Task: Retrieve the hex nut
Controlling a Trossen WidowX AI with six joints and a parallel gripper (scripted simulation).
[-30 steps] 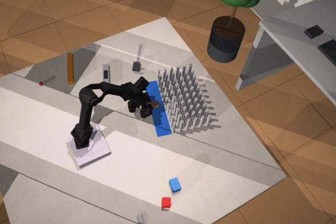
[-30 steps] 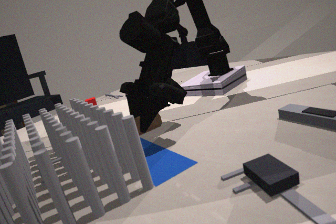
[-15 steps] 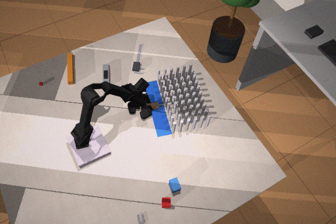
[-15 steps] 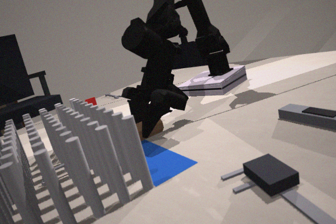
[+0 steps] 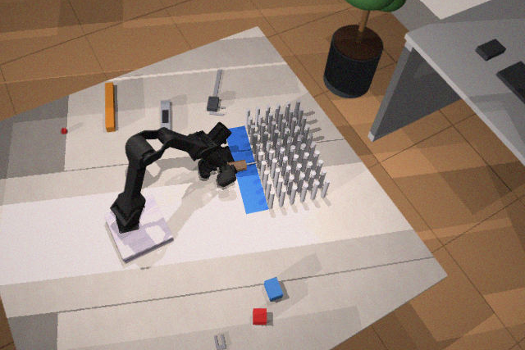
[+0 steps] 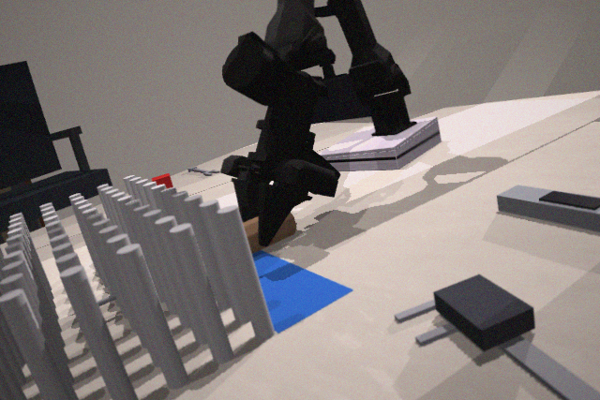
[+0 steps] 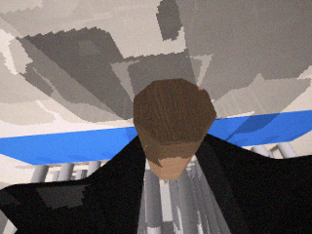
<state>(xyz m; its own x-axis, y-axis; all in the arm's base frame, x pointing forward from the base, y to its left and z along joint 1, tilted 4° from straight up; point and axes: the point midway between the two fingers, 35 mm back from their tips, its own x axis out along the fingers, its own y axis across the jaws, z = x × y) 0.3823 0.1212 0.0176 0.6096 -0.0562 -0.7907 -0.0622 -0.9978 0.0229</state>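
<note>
My gripper tip is now 4 cm short of the blue taped strip and 1 cm above it. Also, from my gripper tip: grey block 19 cm behind, 29 cm to the left; hex nut 21 cm ahead, 1 cm to the right, 1 cm below; tool with wooden handle 10 cm ahead, 1 cm to the right.
</note>
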